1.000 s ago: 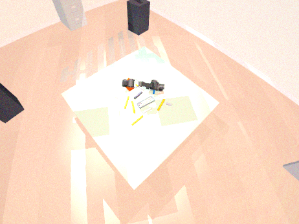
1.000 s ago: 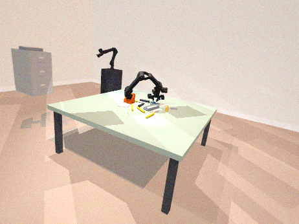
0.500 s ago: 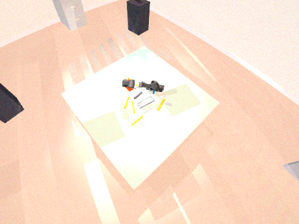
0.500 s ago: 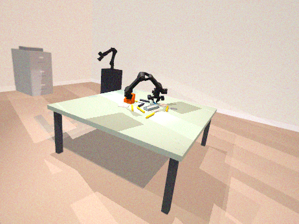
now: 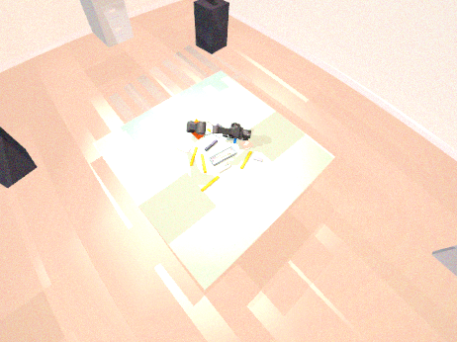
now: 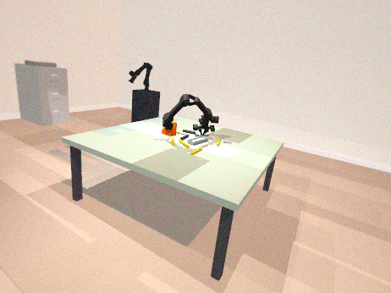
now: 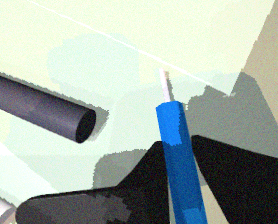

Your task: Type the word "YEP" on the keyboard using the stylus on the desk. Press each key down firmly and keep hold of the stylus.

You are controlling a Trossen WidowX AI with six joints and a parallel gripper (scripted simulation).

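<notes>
Now: the pale stylus tip 40 mm to the left of my gripper tip and 20 mm behind it. Round my gripper tip: blue stylus 10 mm to the left, 10 mm behind; then white block 110 mm ahead.
</notes>
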